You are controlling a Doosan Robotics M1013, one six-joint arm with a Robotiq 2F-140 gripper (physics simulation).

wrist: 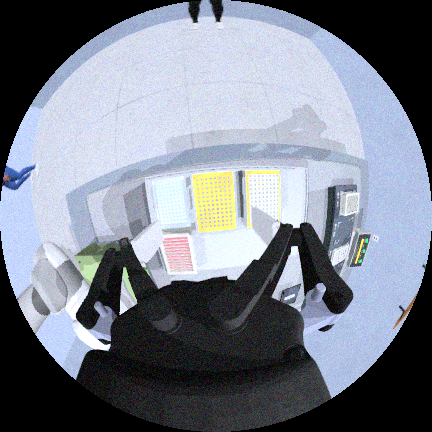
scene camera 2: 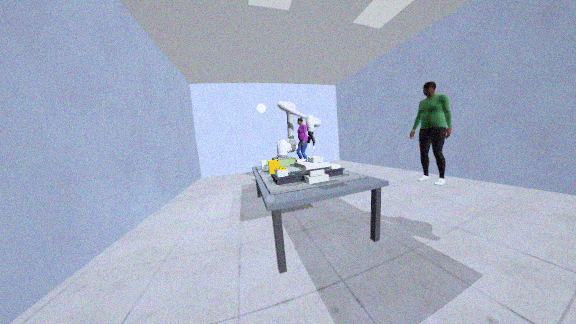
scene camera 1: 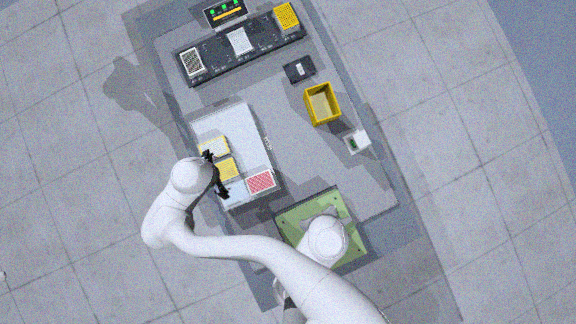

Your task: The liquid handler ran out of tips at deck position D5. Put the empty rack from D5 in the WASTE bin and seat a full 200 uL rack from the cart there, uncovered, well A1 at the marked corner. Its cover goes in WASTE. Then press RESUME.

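Places are measured from the arm's base along level axes (x right, y down, z ahead), in centimetres.
Pixels of known places: gripper, fingertip midpoint: (wrist: 205,224) (scene camera 2: 311,148) (scene camera 1: 220,174); arm's base, origin of the base link: (scene camera 2: 282,158).
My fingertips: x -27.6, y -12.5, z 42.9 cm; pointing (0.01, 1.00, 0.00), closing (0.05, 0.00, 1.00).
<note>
Ahead of a thing's pixels: the offset from my fingertips to its top centre. "*": to the spot under its first point.
My gripper (scene camera 1: 216,174) (scene camera 2: 311,139) (wrist: 205,224) is open and empty, above the white cart @(dx +6.4, dy +15.8, dz +6.7 cm) (scene camera 1: 245,135) (wrist: 225,255). On the cart are a yellow rack @(dx -0.8, dy +9.3, dz +1.9 cm) (scene camera 1: 227,170) (wrist: 215,200), a yellow-rimmed rack with a white top @(dx +0.2, dy +9.3, dz +12.7 cm) (scene camera 1: 215,146) (wrist: 263,192), a pale blue rack @(dx -1.8, dy +15.0, dz -8.8 cm) (scene camera 1: 236,192) (wrist: 171,200) and a red rack @(dx +11.6, dy +13.3, dz -10.0 cm) (scene camera 1: 260,182) (wrist: 178,254). The yellow rack at D5 @(dx +57.8, dy +10.8, dz +54.4 cm) (scene camera 1: 285,16) sits at the right end of the dark deck (scene camera 1: 215,62) (wrist: 332,227). The yellow bin @(dx +53.1, dy +8.9, dz +9.1 cm) (scene camera 1: 309,109) (scene camera 2: 273,167) stands open. A white box with a green button @(* dx +57.6, dy +12.9, dz -13.8 cm) (scene camera 1: 353,143) is near it. Labels are too blurred to read.
A dark block @(dx +53.9, dy +21.0, dz +31.0 cm) (scene camera 1: 291,75) with a white label lies between deck and bin. A white rack @(dx +33.0, dy +15.4, dz +55.2 cm) (scene camera 1: 240,41) and a dark-topped rack @(dx +8.2, dy +13.7, dz +55.9 cm) (scene camera 1: 192,62) sit on the deck. A status screen @(* dx +32.9, dy +10.2, dz +68.9 cm) (scene camera 1: 225,12) (wrist: 361,250) stands behind it. The arm base stands on a green plate (scene camera 1: 295,212).
</note>
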